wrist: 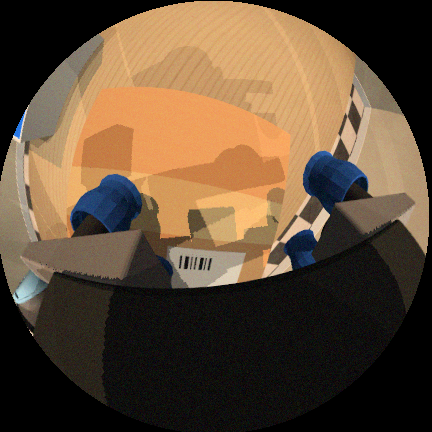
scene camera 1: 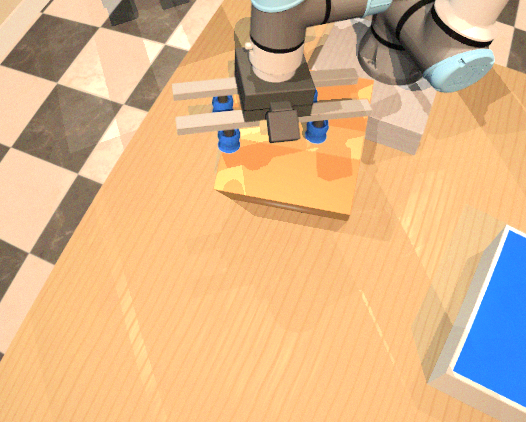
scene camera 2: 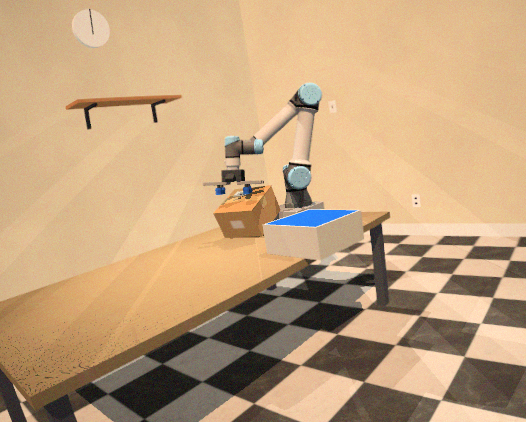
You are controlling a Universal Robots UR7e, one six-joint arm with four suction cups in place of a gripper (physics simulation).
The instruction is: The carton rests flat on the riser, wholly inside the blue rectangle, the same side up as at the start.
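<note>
An orange-brown carton point(scene camera 1: 285, 180) point(scene camera 2: 255, 220) point(wrist: 180, 130) stands on the table beside the robot base, apart from the riser. In scene camera 2 its upright edges lean left, and a pale label shows on its side. A barcode label point(wrist: 195, 262) shows on its top in the wrist view. The pale riser point(scene camera 1: 464, 320) point(scene camera 2: 340, 237) point(wrist: 55, 100) carries the blue rectangle point(scene camera 1: 500, 340) point(scene camera 2: 315, 218) point(wrist: 20, 126), on which no carton stands. My gripper point(scene camera 1: 270, 120) point(scene camera 2: 233, 190) point(wrist: 225, 220) has its blue cups over the carton's top, off and holding nothing. Cup contact cannot be told.
The wooden table point(scene camera 1: 200, 320) point(scene camera 2: 150, 285) bears the carton. The pale robot base plate point(scene camera 1: 395, 132) is close to the carton's right side in scene camera 1. A wall shelf point(scene camera 2: 125, 101) hangs behind the table. The table's long edge lies left of the carton in scene camera 1.
</note>
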